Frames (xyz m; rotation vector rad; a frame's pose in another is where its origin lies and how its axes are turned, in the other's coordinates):
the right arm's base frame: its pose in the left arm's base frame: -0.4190 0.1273 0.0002 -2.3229 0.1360 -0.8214
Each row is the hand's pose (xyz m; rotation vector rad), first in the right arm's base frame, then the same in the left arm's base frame.
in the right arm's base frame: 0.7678 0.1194 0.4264 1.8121 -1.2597 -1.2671
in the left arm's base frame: 0.4595 0.0408 0.0793 -0.4904 -1.8203 0.3165
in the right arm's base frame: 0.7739 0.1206 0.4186 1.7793 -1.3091 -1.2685
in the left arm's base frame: 0.4599 0.0337 0.0863 -0.5135 -1.8340 0.3583
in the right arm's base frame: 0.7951 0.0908 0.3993 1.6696 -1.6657 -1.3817
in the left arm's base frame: 0.4620 0.0397 0.1272 -0.4783 -1.9923 0.6646
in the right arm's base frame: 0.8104 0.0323 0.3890 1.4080 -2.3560 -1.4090
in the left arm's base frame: 0.4613 0.0748 0.1775 -0.3637 -2.1116 1.3059
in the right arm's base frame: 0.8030 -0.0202 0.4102 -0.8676 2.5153 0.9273
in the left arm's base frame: 0.4619 0.1295 0.1938 -0.1426 -1.9529 2.0284
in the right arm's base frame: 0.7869 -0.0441 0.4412 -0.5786 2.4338 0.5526
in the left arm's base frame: 0.4647 0.1701 0.1821 0.0859 -1.6972 2.4492
